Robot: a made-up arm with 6 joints.
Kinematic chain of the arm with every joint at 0, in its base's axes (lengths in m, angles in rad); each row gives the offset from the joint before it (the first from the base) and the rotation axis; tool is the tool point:
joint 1: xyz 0 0 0.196 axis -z
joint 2: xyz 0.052 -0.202 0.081 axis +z
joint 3: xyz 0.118 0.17 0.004 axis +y
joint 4: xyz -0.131 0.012 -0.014 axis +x
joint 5: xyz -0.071 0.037 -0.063 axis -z
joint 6: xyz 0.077 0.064 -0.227 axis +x
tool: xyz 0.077 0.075 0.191
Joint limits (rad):
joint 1: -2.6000..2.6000
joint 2: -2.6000..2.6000
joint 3: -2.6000..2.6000
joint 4: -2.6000..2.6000
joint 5: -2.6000..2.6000
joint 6: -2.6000..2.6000
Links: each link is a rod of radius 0.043 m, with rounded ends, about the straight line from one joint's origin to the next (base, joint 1, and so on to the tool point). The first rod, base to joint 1, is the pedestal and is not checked.
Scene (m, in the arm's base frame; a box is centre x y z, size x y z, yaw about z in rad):
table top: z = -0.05
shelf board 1: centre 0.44 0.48 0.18 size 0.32 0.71 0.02 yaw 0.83
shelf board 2: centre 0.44 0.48 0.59 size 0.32 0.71 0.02 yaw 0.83
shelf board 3: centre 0.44 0.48 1 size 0.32 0.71 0.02 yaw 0.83
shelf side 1: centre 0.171 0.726 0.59 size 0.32 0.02 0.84 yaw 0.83
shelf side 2: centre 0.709 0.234 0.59 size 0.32 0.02 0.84 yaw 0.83
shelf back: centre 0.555 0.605 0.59 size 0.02 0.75 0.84 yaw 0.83
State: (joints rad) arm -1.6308 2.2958 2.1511 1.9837 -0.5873 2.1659
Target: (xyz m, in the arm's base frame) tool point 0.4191 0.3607 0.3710
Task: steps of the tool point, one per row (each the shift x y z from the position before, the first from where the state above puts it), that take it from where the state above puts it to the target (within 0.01 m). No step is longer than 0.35 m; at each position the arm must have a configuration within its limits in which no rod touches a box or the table.
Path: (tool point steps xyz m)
1: -0.2954 -0.0664 -0.0157
2: -0.2795 0.1071 -0.0026
3: -0.1660 0.2451 0.0113
4: 0.0089 0.2949 0.0251
5: 0.1830 0.2347 0.0378
6: 0.2914 0.0845 0.0488
7: 0.2941 -0.1012 0.0572

